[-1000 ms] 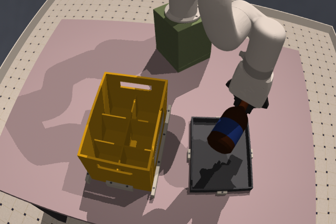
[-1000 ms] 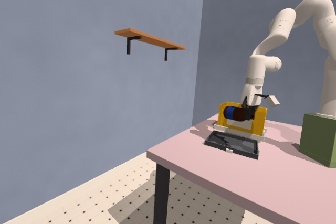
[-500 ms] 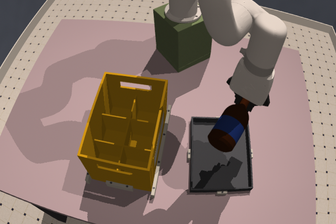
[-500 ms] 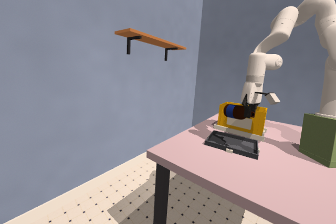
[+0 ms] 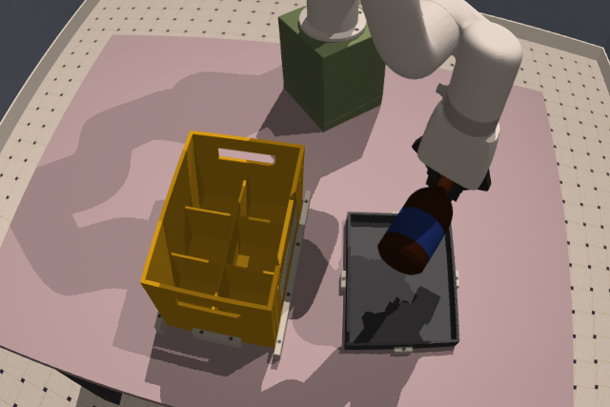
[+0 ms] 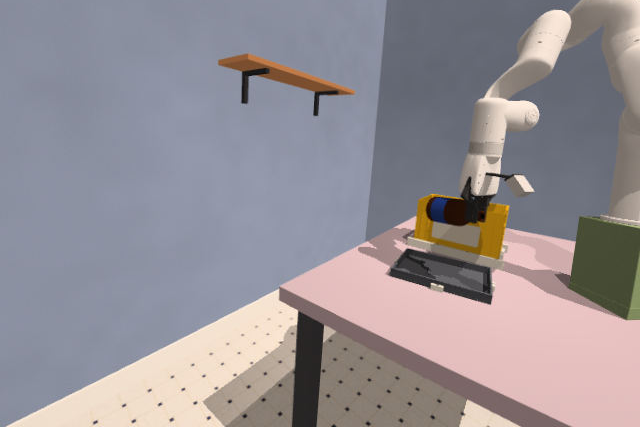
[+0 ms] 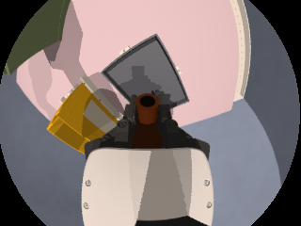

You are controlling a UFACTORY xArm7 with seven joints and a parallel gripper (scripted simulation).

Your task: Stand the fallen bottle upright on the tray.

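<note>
Now: hand 5 cm short of the brown bottle, 2 cm to the left of it and 1 cm above it. Also, from my hand: dark tray: 7 cm ahead, 2 cm to the right, 19 cm below; then yellow crate: 9 cm ahead, 30 cm to the right, 12 cm below.
</note>
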